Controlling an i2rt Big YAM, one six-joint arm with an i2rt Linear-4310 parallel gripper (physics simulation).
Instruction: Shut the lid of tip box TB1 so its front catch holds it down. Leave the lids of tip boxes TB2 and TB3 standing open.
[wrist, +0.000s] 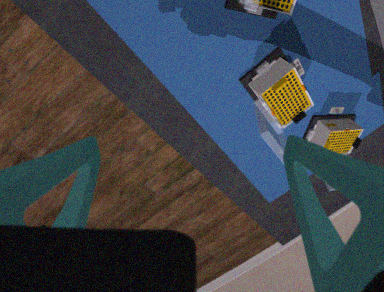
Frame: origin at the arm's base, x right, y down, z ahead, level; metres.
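Where they show: gripper, fingertip midpoint: (191, 146).
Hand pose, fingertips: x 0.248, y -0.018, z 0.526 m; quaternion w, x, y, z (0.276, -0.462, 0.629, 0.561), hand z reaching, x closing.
Observation:
Things, the pixels of their centre, and the offset from my fingertips. Level surfaces: height alone.
- Tip box TB1, body centre: (289, 101) dx -0.289, dy +0.296, dz -0.184 m
- small black tab, body centre: (299, 117) dx -0.343, dy +0.294, dz -0.196 m
- Tip box TB2, body centre: (341, 144) dx -0.521, dy +0.296, dz -0.300 m
- blue mat, surface height: dy +0.360 m
Tip box TB1 (284, 92), a grey box with a yellow perforated rack on a dark base, stands right of centre in the upper half of the wrist view. Its clear lid (270, 131) stands open along the lower-left side. A small black tab (299, 117) sits at the box's lower corner. Tip box TB2 (340, 136) stands lower right of it; its open lid is mostly hidden behind the right finger. The third box, TB3 (277, 5), is cut off by the top edge, and its lid cannot be made out. My gripper (191, 146) is open and empty, high above the table, left of the boxes in view.
The boxes stand on a blue mat (200, 85) with a dark grey border (150, 112). Wooden floor or tabletop (115, 150) shows to the left, and a pale edge strip (245, 267) at the bottom. Dark shadows fall across the mat near the top.

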